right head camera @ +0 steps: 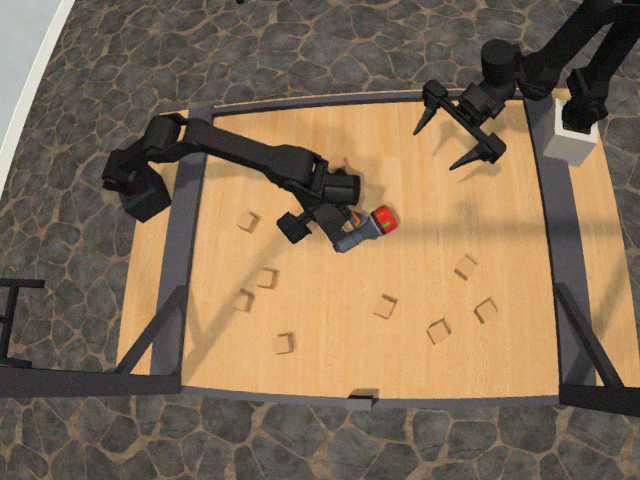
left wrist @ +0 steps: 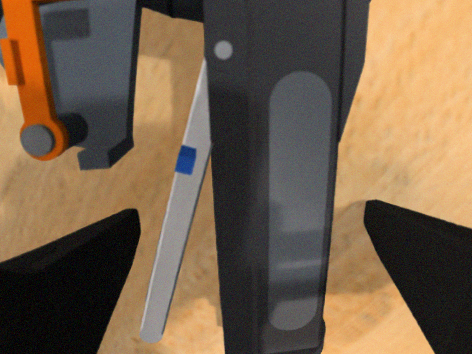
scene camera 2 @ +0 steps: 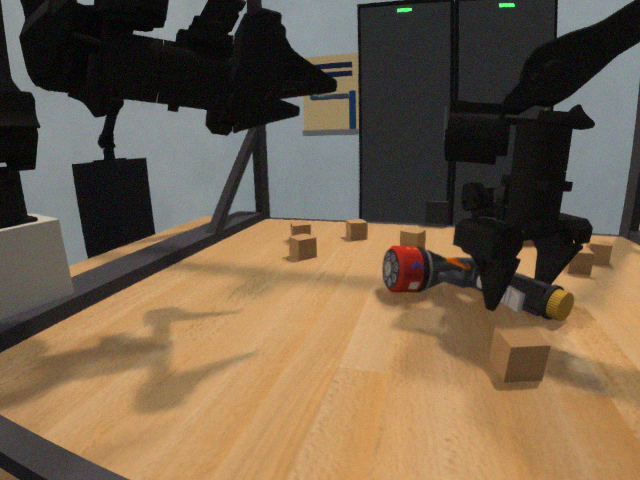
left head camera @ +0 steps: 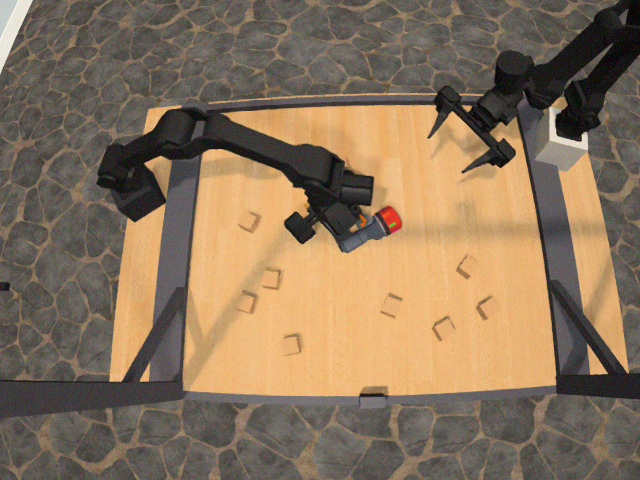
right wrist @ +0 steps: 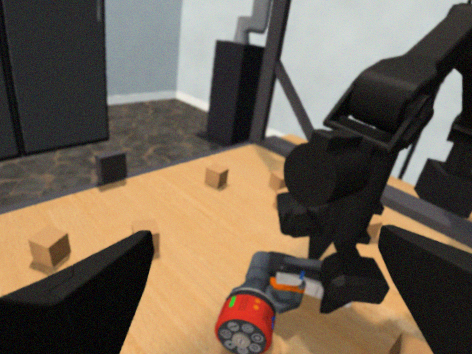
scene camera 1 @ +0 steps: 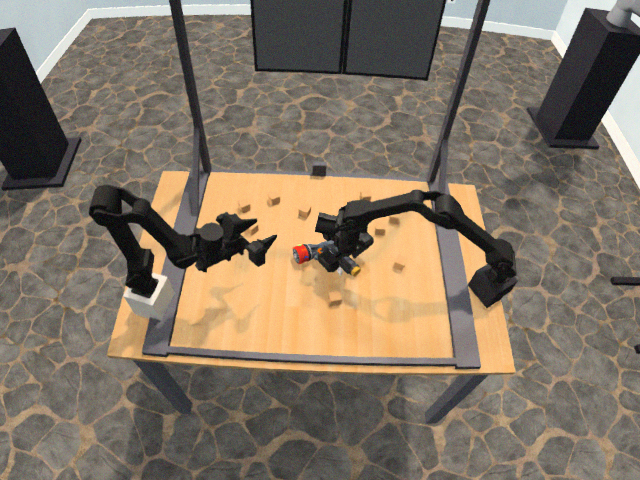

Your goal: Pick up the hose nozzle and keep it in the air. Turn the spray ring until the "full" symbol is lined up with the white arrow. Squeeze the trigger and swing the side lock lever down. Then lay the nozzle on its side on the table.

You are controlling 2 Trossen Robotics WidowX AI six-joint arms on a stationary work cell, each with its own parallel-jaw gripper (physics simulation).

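Frame: origin at the left arm's base, x ahead, y left, z up, level; metres.
Seen in the pictures: left gripper, fingertip midpoint: (left wrist: 253, 216) (scene camera 2: 515, 302) (right wrist: 316, 285) (scene camera 1: 343, 264); right gripper, fingertip midpoint: (right head camera: 431, 151) (scene camera 2: 315, 100) (left head camera: 445, 155) (right wrist: 266, 239) (scene camera 1: 266, 227); left arm's base at its link origin: (right head camera: 134, 186) (left head camera: 128, 183) (right wrist: 455, 170) (scene camera 1: 497, 275); right arm's base at its link origin: (right head camera: 576, 120) (scene camera 2: 3, 224) (left head camera: 568, 127) (scene camera 1: 145, 286).
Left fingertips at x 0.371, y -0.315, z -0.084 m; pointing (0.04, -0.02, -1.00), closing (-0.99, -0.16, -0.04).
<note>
Offsets run from my left fingertips to a thing's top centre. "spot": to the spot under its first point.
The hose nozzle (left head camera: 373, 230) (right head camera: 359, 236) (scene camera 2: 532, 294) (left wrist: 300, 190) lies on its side on the table. Its red spray ring @[spot: 0.123 m ahead, 0.070 m right, 0.051 m up] (scene camera 1: 299, 254) (right wrist: 245, 317) bears a green mark; the "full" symbol and white arrow cannot be made out. The orange side lock lever @[0.052 m ahead, 0.047 m right, 0.045 m up] (scene camera 2: 458, 262) (left wrist: 37, 90) stands beside the barrel. The pale trigger @[0.025 m ahead, 0.009 m right, 0.031 m up] (left wrist: 175, 220) is angled away from the black handle. My left gripper (left wrist: 253, 216) (scene camera 2: 518, 294) is open, pointing down, its fingers on either side of handle and trigger. My right gripper (left head camera: 446, 154) (right wrist: 266, 239) is open and empty, raised above the table right of the nozzle.
Several wooden cubes lie about the table; one cube @[0.092 m ahead, 0.100 m left, 0.029 m up] (scene camera 2: 519, 356) is near the nozzle's handle, another @[0.005 m ahead, 0.249 m right, 0.029 m up] (left head camera: 391, 304) lies towards the camera-side edge. A grey frame beam (left head camera: 175, 248) runs along the table's left side. The right arm stands on a white block @[0.592 m ahead, 0.147 m right, 0.111 m up] (left head camera: 563, 149).
</note>
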